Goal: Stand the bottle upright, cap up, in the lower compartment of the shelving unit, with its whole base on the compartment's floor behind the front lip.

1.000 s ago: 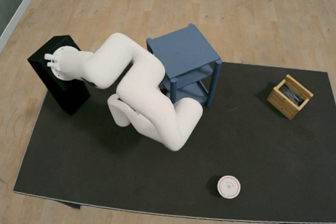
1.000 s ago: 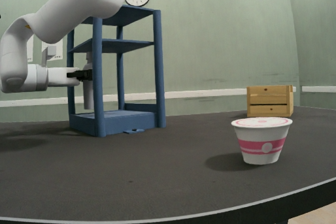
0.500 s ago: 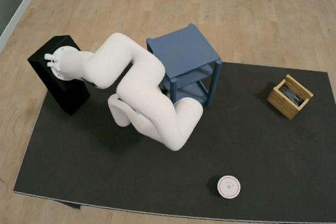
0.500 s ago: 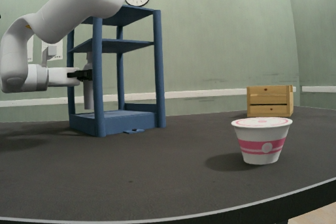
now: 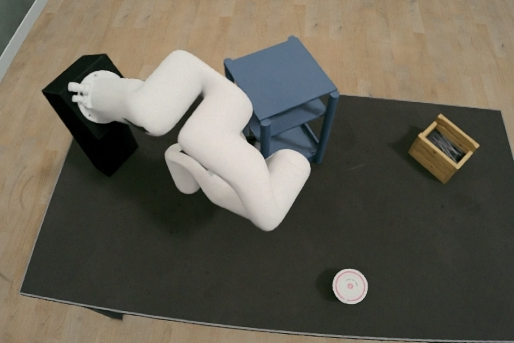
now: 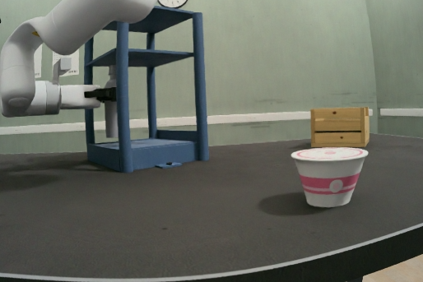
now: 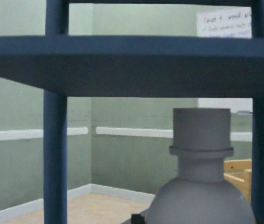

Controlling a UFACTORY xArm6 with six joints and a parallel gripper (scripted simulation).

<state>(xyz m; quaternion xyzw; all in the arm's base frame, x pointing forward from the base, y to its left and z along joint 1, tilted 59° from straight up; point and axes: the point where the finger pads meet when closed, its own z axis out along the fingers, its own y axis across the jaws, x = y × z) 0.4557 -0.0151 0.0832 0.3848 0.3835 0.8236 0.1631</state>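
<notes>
Now: hand 7 cm short of the shelving unit and 2 cm below it. Also, from my hand: pink cup 5 cm ahead, 52 cm to the right, 13 cm below; then bottle 1 cm above; then wooden crate 56 cm ahead, 27 cm to the right, 12 cm below.
</notes>
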